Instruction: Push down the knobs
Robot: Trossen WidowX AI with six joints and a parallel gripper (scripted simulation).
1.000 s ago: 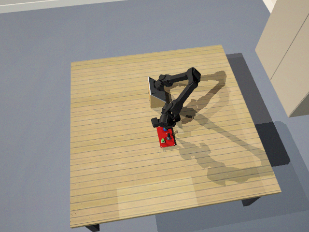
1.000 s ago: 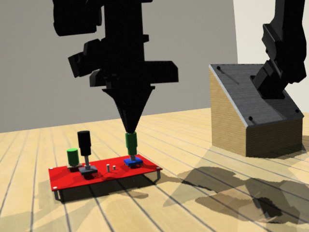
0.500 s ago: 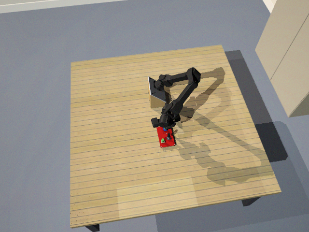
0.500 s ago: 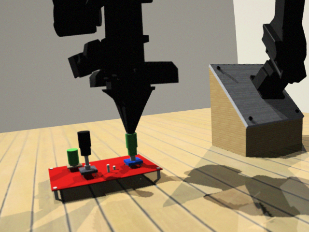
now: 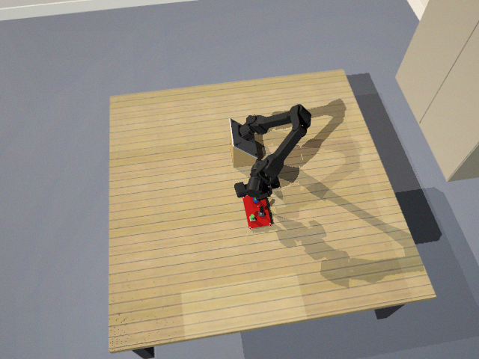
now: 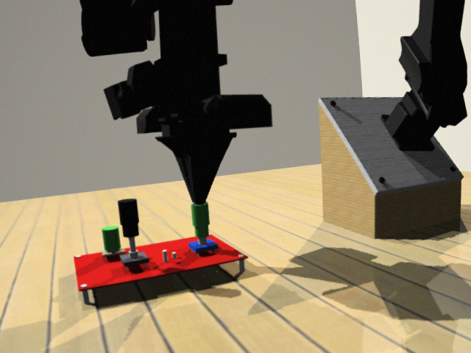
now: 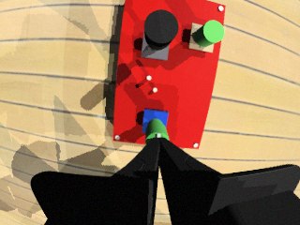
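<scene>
My gripper tip is now 1 cm above the green knob. The rest, counted from my gripper tip: black knob (7 cm ahead, 2 cm to the left).
</scene>
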